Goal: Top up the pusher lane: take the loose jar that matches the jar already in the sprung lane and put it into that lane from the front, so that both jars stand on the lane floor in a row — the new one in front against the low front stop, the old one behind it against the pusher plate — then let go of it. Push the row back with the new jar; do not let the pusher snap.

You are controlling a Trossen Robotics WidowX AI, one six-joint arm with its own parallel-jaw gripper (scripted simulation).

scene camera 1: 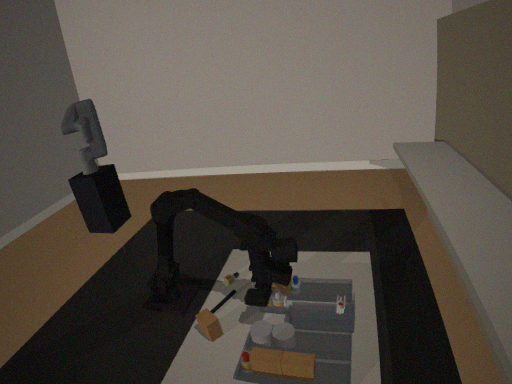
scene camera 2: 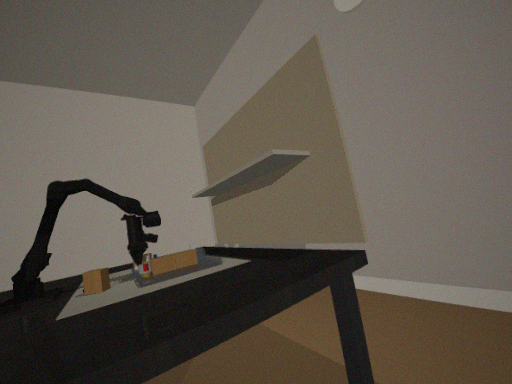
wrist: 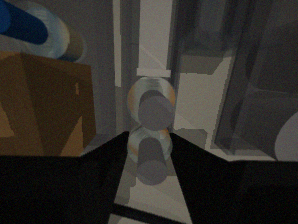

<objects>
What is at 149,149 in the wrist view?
A jar.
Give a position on a grey lane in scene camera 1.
At 318,315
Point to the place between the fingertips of my gripper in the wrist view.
At 149,136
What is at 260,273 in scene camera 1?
My gripper.
</objects>
